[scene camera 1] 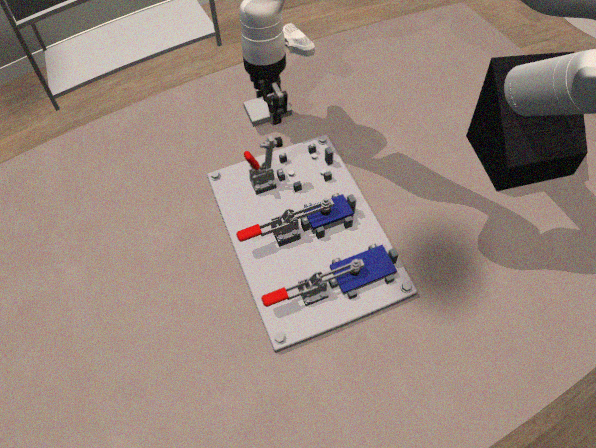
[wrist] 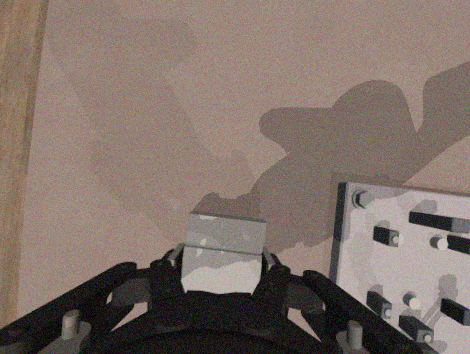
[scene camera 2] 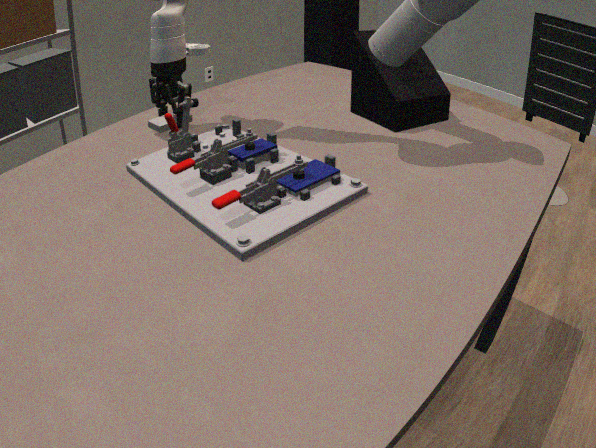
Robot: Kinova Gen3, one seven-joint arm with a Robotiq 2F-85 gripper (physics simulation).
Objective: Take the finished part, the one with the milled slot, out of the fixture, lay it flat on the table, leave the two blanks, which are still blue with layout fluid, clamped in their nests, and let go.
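Places are measured from the arm's base along level axes (x ahead, y left, z up), in centimetres.
Pixels of known places: gripper, fingertip midpoint: (scene camera 1: pixel 269 112) (wrist: pixel 222 256); arm's base, origin of the base link: (scene camera 1: pixel 525 90) (scene camera 2: pixel 386 51).
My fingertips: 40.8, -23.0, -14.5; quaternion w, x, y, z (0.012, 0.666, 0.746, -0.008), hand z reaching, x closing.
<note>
For each thing: its middle in the pictures, then the offset to it from my fingertips, as dx, dy, dz. "spot": a spot on its surface instead.
- finished part, body centre: (wrist: pixel 221 266) (scene camera 1: pixel 267 108) (scene camera 2: pixel 169 121) +0.3, +0.1, +1.2
- fixture plate, body centre: (scene camera 2: pixel 231 175) (scene camera 1: pixel 304 230) +2.6, +27.7, -0.5
- middle blue blank, body centre: (scene camera 2: pixel 252 153) (scene camera 1: pixel 328 213) -1.6, +27.5, +1.8
- red handle, surface spot: (scene camera 1: pixel 251 160) (scene camera 2: pixel 172 118) spot: +7.7, +17.8, +8.3
My gripper (scene camera 1: pixel 272 113) (scene camera 2: pixel 171 120) (wrist: pixel 222 256) is shut on the finished part, with one finger on each side. The finished part (scene camera 1: pixel 256 110) (scene camera 2: pixel 158 123) (wrist: pixel 222 272) is a pale grey block, held roughly level and low over the table beyond the fixture's far end. A step line crosses its top in the wrist view. Contact with the table cannot be told. The fixture plate (scene camera 1: pixel 300 325) (scene camera 2: pixel 220 222) (wrist: pixel 352 270) has one empty nest, its toggle clamp (scene camera 1: pixel 262 180) (scene camera 2: pixel 180 151) swung open. The middle blue blank (scene camera 1: pixel 342 212) (scene camera 2: pixel 265 148) and the near blue blank (scene camera 1: pixel 377 270) (scene camera 2: pixel 322 172) sit clamped in their nests.
The open clamp's raised arm (scene camera 1: pixel 269 155) and red handle (scene camera 1: pixel 251 160) (scene camera 2: pixel 171 122) stand close to the gripper. Pegs (scene camera 1: pixel 328 155) (wrist: pixel 440 222) rise from the empty nest. The black robot base (scene camera 1: pixel 540 145) (scene camera 2: pixel 400 95) stands at the right. The table's edge (wrist: pixel 36 100) lies left in the wrist view.
</note>
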